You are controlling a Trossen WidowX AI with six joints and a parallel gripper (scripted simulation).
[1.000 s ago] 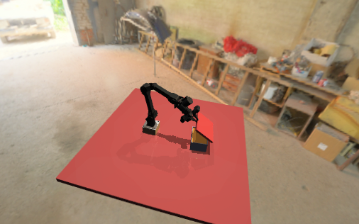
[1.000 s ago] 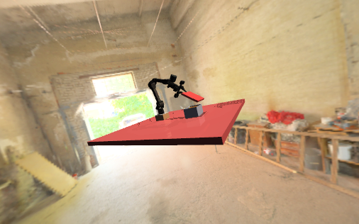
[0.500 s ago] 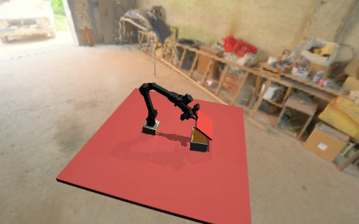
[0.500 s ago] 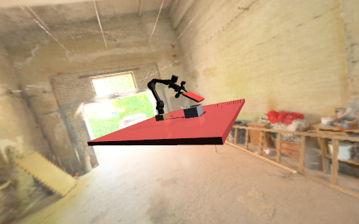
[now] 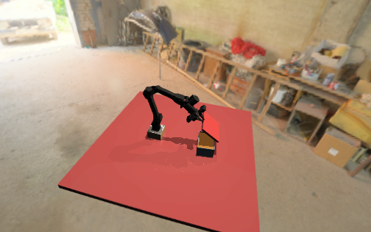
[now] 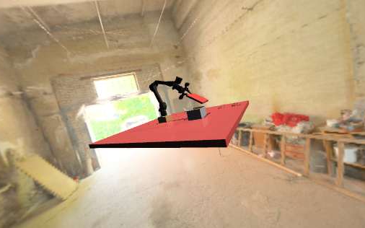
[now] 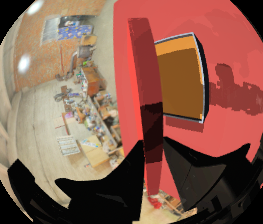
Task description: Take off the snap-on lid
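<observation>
Right now my gripper tip is 7 cm short of the red lid, 5 cm above it and 1 cm to the right of it. From my gripper tip the other things lie so: storage box (19 cm below, 6 cm to the right, 5 cm ahead).
</observation>
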